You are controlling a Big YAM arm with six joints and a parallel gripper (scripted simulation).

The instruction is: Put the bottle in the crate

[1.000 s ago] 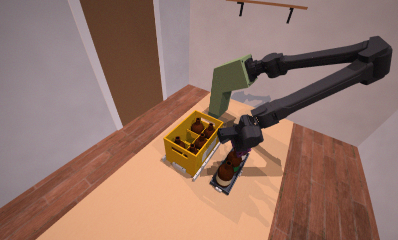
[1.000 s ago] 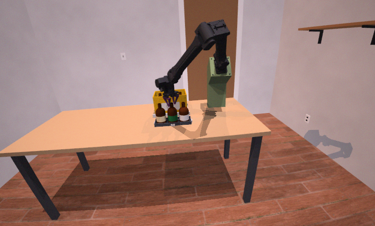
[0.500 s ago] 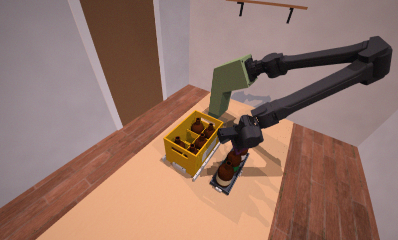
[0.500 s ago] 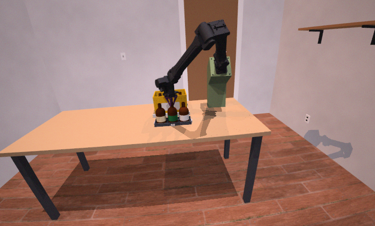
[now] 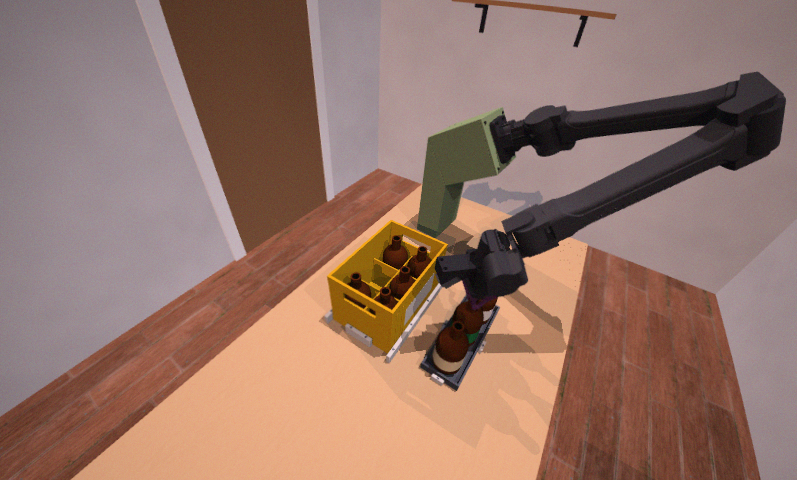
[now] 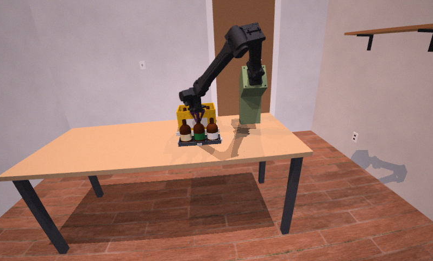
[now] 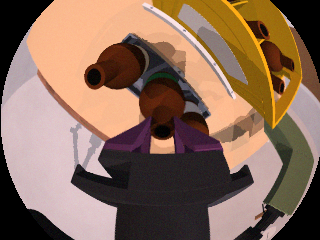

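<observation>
Now: the glass bottle 6 cm below my hand. The rest, counted from my hand: dark tray: 14 cm below; yellow crate: 22 cm to the right, 6 cm below, 2 cm ahead.
</observation>
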